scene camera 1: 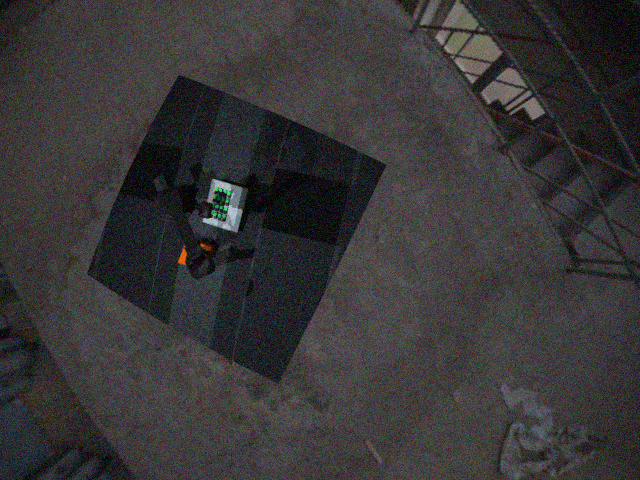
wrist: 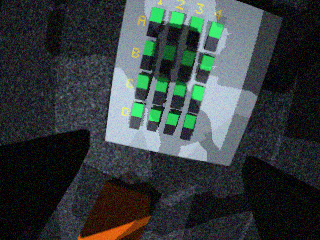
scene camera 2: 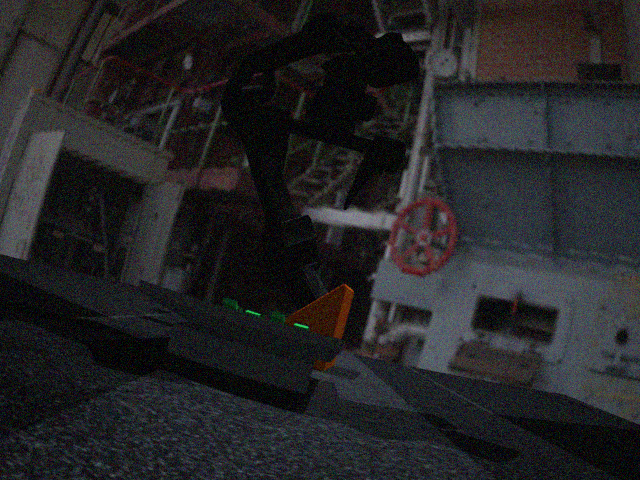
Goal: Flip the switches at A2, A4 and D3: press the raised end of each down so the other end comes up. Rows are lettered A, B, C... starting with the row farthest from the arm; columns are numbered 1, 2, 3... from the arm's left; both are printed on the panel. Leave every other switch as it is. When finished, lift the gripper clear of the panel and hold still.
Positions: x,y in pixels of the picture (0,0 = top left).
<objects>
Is the gripper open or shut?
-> Open.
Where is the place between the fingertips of the gripper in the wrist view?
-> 168,153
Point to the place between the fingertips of the gripper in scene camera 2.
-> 310,199
</objects>
